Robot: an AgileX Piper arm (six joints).
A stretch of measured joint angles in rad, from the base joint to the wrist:
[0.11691 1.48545 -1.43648 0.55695 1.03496 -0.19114]
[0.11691 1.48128 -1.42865 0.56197 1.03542 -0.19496]
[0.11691 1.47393 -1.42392 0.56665 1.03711 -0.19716]
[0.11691 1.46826 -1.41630 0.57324 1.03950 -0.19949]
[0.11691 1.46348 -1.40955 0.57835 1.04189 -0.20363]
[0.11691 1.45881 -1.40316 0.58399 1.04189 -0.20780]
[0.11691 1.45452 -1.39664 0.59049 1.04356 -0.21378]
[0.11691 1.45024 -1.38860 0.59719 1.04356 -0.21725]
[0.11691 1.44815 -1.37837 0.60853 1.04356 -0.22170]
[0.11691 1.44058 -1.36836 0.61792 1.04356 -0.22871]
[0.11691 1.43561 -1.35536 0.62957 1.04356 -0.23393]
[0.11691 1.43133 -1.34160 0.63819 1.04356 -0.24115]
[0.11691 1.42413 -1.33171 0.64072 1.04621 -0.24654]
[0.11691 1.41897 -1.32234 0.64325 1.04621 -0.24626]
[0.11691 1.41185 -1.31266 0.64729 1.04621 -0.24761]
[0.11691 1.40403 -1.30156 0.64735 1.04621 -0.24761]
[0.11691 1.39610 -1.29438 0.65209 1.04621 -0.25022]
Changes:
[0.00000 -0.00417 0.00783 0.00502 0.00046 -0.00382]
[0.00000 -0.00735 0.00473 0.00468 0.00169 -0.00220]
[0.00000 -0.00567 0.00762 0.00659 0.00239 -0.00233]
[0.00000 -0.00478 0.00675 0.00511 0.00239 -0.00414]
[0.00000 -0.00467 0.00639 0.00564 0.00000 -0.00417]
[0.00000 -0.00429 0.00652 0.00650 0.00167 -0.00598]
[0.00000 -0.00428 0.00804 0.00670 0.00000 -0.00347]
[0.00000 -0.00209 0.01023 0.01134 0.00000 -0.00445]
[0.00000 -0.00757 0.01001 0.00939 0.00000 -0.00701]
[0.00000 -0.00497 0.01300 0.01165 0.00000 -0.00522]
[0.00000 -0.00428 0.01376 0.00862 0.00000 -0.00722]
[0.00000 -0.00720 0.00989 0.00253 0.00265 -0.00539]
[0.00000 -0.00516 0.00937 0.00253 0.00000 0.00028]
[0.00000 -0.00712 0.00968 0.00404 0.00000 -0.00135]
[0.00000 -0.00782 0.01110 0.00006 0.00000 0.00000]
[0.00000 -0.00793 0.00718 0.00474 0.00000 -0.00261]

